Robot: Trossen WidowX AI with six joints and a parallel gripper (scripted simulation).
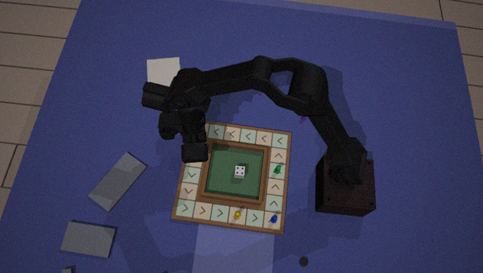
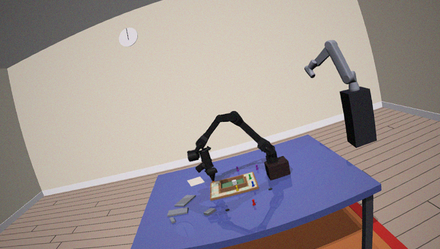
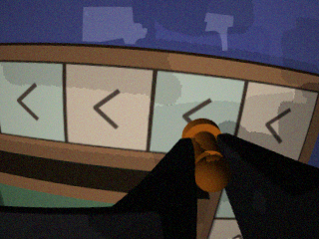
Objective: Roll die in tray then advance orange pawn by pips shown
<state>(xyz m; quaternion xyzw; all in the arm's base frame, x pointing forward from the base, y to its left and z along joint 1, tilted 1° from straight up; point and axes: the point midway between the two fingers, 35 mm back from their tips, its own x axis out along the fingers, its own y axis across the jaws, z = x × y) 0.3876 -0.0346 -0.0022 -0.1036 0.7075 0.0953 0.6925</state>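
Right now my gripper tip is 15 cm past the yellow pawn, 17 cm to the right of it and 2 cm above it. The rest, counted from my gripper tip: orange pawn 1 cm above; green pawn 23 cm behind, 3 cm to the left, 2 cm below; white die 13 cm behind, 6 cm to the left, 2 cm below.
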